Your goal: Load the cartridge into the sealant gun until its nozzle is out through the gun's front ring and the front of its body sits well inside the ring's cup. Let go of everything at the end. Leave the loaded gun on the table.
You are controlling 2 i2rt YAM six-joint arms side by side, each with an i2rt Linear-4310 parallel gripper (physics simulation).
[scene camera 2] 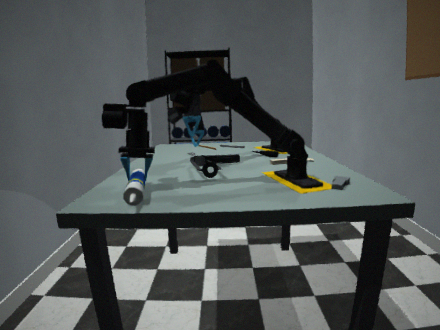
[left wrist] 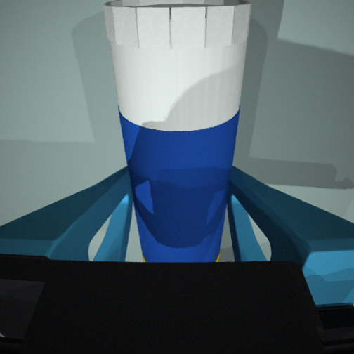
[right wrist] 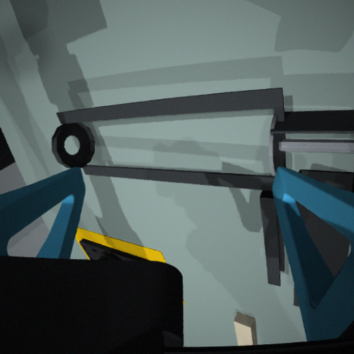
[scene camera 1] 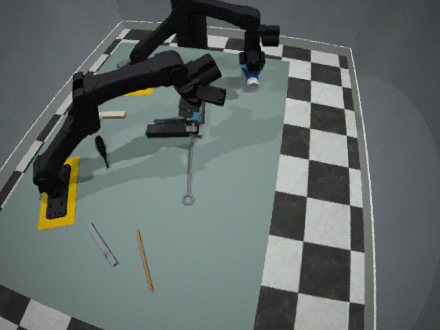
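Seen in the pictures: left gripper, fingertip midpoint: (scene camera 1: pixel 251 75); right gripper, fingertip midpoint: (scene camera 2: pixel 194 141); left arm's base, link origin: (scene camera 2: pixel 296 179); right arm's base, link origin: (scene camera 2: pixel 276 149) (scene camera 1: pixel 59 191).
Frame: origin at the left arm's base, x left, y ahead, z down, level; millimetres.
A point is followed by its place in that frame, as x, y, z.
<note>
The cartridge (scene camera 1: pixel 253 82) {-146, 490, -49} (scene camera 2: pixel 135 181) {13, 497, -50} (left wrist: pixel 177 85), white and blue with a yellow band, is above the table in my left gripper (scene camera 1: pixel 251 70) {-75, 495, -29} (scene camera 2: pixel 136 172) {-75, 495, -29} (left wrist: pixel 179 177), which is shut on its blue part. Its nozzle faces scene camera 2, tilted down. The black sealant gun (scene camera 1: pixel 167 130) {-364, 154, -33} (scene camera 2: pixel 227 158) {-332, 129, -22} (right wrist: pixel 175 105) lies on the table with its cradle empty. Its front ring (scene camera 2: pixel 204 170) {-103, 280, -35} (right wrist: pixel 58 145) faces scene camera 2; its long rod (scene camera 1: pixel 190 165) {-504, 237, -14} (right wrist: pixel 315 146) extends behind. My right gripper (scene camera 1: pixel 196 116) (scene camera 2: pixel 195 143) {-304, 271, -105} (right wrist: pixel 178 177) is open and empty above the gun.
A screwdriver (scene camera 1: pixel 101 145) {-409, -88, -25}, a wooden block (scene camera 1: pixel 113 114) {-250, -78, -16} (right wrist: pixel 245 330), a grey bar (scene camera 1: pixel 103 245) {-761, -20, -10} and a wooden stick (scene camera 1: pixel 145 260) {-804, 110, -7} lie on the table (scene camera 1: pixel 215 250) {-781, 308, 0}. A grey block (scene camera 2: pixel 341 182) {127, -76, -15} lies beside an arm's yellow base plate (scene camera 2: pixel 320 187) {110, -15, -2}.
</note>
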